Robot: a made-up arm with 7 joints.
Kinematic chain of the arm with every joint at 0, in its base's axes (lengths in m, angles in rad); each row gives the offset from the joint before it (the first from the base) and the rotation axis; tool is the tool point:
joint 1: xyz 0 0.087 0 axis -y
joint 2: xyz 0 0.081 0 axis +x
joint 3: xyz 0 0 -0.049 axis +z
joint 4: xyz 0 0 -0.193 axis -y
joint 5: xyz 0 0 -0.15 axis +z
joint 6: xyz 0 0 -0.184 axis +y
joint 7: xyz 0 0 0 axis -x
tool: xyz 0 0 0
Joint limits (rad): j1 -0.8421..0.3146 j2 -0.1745..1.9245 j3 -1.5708..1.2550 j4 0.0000..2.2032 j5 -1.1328..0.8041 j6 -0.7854..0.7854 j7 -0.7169..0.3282
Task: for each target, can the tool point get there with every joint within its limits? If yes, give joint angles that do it. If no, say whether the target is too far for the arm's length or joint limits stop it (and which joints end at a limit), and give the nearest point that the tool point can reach.
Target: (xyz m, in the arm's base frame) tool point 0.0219 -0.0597 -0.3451
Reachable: yes | joints -0.4260 0.2322 -1.0626 1.5630 -0.5682 0.3061 -0.4945
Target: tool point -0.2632 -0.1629 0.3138
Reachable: no: joint limits stop it (at a limit: joint 1, joint 2, joint 3, joint 4) | nearest point 0.0004 0.1211 0.2690 | short by 0.390 m
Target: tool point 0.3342 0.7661 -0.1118
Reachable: no: too far | nearest point 0.2386 0.6518 -0.1008 | short by 0.149 m
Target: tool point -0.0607 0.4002 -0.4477
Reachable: yes | joints -0.7550 0.7911 -0.3578 0.9960 0.0284 0.1130 0.0708
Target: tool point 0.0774 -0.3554 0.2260
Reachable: no: joint limits stop it (at a limit: joint 1, joint 2) | nearest point 0.0756 -0.1173 0.0022 | short by 0.327 m
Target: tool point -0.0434 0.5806 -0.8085
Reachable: no: too far | nearest point -0.0275 0.4295 -0.5125 | short by 0.333 m
